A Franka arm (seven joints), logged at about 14 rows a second.
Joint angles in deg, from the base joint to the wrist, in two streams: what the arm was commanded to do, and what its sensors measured. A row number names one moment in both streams.
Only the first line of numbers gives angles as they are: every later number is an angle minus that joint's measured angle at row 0.
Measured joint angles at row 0: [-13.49, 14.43, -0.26, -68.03, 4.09, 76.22, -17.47]
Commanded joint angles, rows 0 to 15: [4.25, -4.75, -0.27, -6.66, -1.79, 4.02, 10.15]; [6.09, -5.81, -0.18, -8.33, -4.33, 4.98, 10.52]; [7.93, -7.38, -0.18, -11.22, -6.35, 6.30, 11.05]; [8.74, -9.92, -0.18, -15.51, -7.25, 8.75, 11.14]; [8.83, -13.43, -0.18, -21.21, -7.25, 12.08, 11.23]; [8.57, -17.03, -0.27, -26.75, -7.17, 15.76, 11.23]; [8.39, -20.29, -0.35, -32.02, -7.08, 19.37, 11.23]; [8.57, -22.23, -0.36, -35.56, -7.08, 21.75, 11.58]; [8.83, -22.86, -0.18, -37.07, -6.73, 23.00, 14.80]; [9.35, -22.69, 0.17, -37.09, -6.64, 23.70, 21.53]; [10.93, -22.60, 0.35, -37.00, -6.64, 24.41, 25.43]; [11.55, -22.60, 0.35, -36.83, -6.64, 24.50, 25.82]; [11.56, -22.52, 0.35, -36.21, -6.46, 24.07, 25.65]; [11.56, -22.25, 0.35, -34.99, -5.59, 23.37, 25.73]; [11.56, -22.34, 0.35, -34.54, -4.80, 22.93, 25.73]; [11.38, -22.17, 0.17, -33.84, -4.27, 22.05, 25.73]
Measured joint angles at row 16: [11.42, -21.32, 0.70, -34.66, -5.75, 22.89, 24.71]
